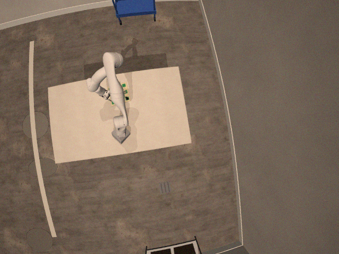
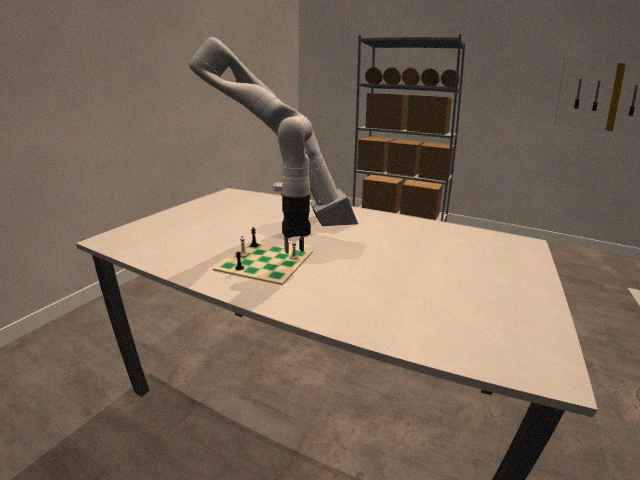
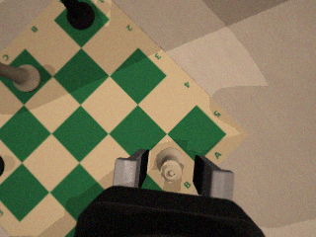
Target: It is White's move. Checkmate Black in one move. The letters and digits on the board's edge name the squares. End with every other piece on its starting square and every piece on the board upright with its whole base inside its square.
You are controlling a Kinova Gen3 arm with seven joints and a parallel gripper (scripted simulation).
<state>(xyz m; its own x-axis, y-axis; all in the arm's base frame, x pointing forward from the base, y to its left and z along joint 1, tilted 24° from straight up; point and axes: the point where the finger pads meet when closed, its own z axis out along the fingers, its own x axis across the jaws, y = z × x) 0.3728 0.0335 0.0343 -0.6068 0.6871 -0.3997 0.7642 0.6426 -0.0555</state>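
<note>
My hand is 15 cm to the left of the tall white piece, 4 cm short of it and 1 cm above it. Round my hand: tall black piece: 16 cm to the right, 4 cm behind, 1 cm below; then chessboard: 8 cm to the right, 4 cm below, 4 cm ahead; then short black piece: 12 cm to the right, 12 cm ahead, 1 cm below.
</note>
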